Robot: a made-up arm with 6 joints. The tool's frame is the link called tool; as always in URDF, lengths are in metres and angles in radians. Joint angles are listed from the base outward.
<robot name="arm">
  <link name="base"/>
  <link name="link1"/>
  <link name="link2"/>
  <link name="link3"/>
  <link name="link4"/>
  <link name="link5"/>
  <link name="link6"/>
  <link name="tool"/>
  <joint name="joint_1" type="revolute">
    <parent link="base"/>
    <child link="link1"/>
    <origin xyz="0.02 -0.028 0.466" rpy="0 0 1.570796"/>
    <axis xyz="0 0 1"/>
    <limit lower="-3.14" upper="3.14"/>
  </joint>
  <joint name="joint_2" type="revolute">
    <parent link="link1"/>
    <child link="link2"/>
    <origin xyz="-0.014 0.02 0.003" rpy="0 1.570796 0"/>
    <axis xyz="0 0 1"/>
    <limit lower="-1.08" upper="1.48"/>
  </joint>
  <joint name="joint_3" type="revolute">
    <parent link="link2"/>
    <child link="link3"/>
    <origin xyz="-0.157 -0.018 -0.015"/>
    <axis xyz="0 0 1"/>
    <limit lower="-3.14" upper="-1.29"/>
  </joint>
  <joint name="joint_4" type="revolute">
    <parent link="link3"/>
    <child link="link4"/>
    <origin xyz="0.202 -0.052 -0.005" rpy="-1.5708 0 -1.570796"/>
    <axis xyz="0 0 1"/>
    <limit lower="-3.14" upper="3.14"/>
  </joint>
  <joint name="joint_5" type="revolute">
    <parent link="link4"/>
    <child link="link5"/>
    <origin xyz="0.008 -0.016 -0.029" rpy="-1.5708 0 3.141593"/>
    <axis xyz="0 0 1"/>
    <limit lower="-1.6" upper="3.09"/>
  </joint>
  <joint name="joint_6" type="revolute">
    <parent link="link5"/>
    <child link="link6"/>
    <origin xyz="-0.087 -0.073 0.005" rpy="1.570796 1.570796 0"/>
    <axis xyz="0 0 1"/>
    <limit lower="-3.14" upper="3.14"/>
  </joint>
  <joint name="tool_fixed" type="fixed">
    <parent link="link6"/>
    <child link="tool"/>
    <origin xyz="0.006 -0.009 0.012" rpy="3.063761 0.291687 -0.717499"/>
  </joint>
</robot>
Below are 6 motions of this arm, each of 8 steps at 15 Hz.
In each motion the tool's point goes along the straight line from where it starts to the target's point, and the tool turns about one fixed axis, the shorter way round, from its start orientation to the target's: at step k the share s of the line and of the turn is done. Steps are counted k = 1, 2, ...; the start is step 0. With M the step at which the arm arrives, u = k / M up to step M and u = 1 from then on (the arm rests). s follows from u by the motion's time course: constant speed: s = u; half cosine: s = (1 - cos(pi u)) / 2; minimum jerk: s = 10 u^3 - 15 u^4 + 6 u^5.
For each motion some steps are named. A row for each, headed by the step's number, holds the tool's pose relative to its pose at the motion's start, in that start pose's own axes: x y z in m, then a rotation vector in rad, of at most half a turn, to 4 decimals.
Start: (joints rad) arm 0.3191 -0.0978 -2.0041 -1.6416 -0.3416 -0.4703
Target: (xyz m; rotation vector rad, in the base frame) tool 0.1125 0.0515 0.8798 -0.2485 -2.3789 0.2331
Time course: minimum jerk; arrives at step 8
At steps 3, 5, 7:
3: -0.0021 -0.0379 -0.0024 -0.1589 0.1234 -0.1727
5: -0.0055 -0.0999 -0.0063 -0.4184 0.3250 -0.4547
7: -0.0074 -0.1357 -0.0086 -0.5680 0.4412 -0.6173

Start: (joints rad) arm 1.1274 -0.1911 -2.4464 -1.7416 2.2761 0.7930
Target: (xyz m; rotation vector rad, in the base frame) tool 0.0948 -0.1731 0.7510 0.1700 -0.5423 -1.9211
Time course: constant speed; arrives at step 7
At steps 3, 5, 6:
3: 0.0193 -0.0332 -0.0371 -0.1556 0.2905 0.0339
5: 0.0322 -0.0553 -0.0619 -0.2593 0.4842 0.0564
6: 0.0386 -0.0663 -0.0743 -0.3112 0.5810 0.0677

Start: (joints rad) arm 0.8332 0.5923 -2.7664 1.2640 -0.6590 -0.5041
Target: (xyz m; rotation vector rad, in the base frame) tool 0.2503 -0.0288 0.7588 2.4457 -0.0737 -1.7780
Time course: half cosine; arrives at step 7
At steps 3, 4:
3: 0.0113 -0.0035 0.0026 -0.1127 0.0158 -0.3380
4: 0.0177 -0.0055 0.0040 -0.1772 0.0249 -0.5315

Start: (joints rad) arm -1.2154 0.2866 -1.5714 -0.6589 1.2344 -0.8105
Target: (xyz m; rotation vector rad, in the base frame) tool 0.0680 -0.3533 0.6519 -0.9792 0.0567 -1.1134
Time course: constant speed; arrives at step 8
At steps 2, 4, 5, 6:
2: 0.0039 -0.0237 0.0170 -0.0416 -0.0091 -0.0555
4: 0.0079 -0.0474 0.0340 -0.0832 -0.0181 -0.1109
5: 0.0098 -0.0593 0.0425 -0.1040 -0.0226 -0.1386
6: 0.0118 -0.0711 0.0510 -0.1248 -0.0272 -0.1664

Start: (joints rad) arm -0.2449 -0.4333 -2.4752 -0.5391 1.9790 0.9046
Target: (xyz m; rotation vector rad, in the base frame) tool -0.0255 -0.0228 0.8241 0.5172 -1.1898 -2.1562
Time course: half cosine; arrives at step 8
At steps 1, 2, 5, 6, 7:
1: 0.0002 -0.0024 0.0030 0.0052 0.0129 0.0010
2: 0.0009 -0.0091 0.0115 0.0200 0.0497 0.0040
5: 0.0041 -0.0429 0.0544 0.0946 0.2346 0.0191
6: 0.0051 -0.0529 0.0671 0.1168 0.2897 0.0235
7: 0.0057 -0.0596 0.0756 0.1317 0.3265 0.0265

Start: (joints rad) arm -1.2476 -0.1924 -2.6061 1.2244 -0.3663 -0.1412
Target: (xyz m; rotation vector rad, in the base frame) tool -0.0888 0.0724 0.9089 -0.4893 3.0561 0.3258
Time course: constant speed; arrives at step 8
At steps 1, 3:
1: -0.0121 0.0048 0.0044 0.0109 0.0694 0.0457
3: -0.0363 0.0144 0.0132 0.0327 0.2081 0.1370

